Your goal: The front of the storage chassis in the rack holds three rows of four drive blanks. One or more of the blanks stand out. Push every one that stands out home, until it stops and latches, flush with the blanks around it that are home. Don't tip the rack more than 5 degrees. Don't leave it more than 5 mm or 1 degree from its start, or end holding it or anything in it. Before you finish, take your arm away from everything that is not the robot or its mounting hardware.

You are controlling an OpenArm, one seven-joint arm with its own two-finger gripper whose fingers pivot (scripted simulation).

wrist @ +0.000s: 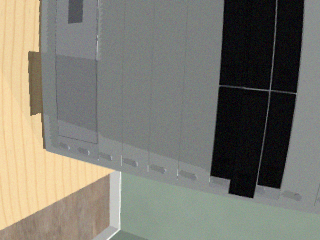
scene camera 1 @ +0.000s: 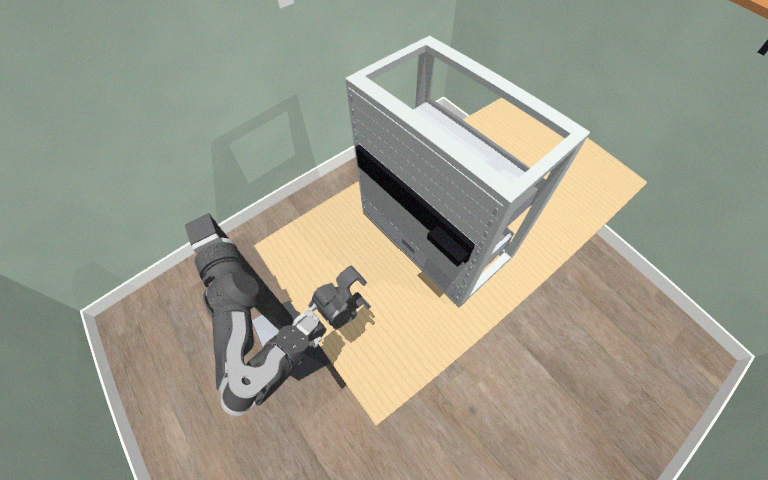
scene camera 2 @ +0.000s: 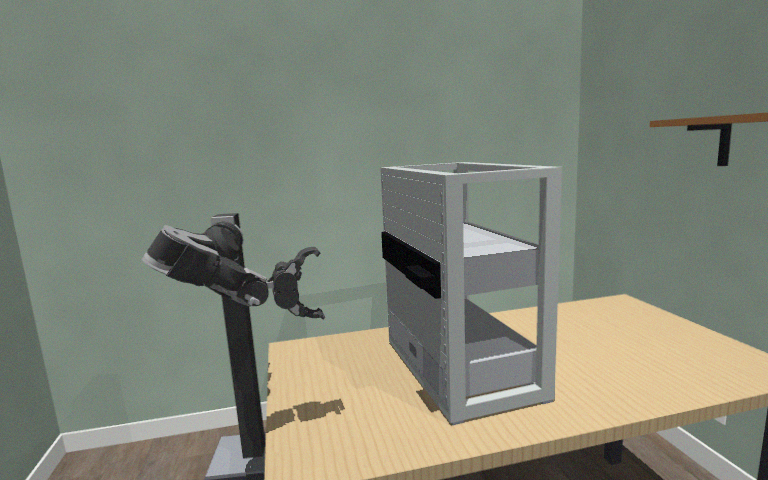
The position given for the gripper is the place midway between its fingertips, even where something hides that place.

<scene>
In view: the gripper [scene camera 1: 362, 287] and an arm post [scene camera 2: 237, 317].
The gripper also shows in scene camera 2 [scene camera 2: 321, 282]. The arm post also shows in scene camera 1 [scene camera 1: 269, 306].
</scene>
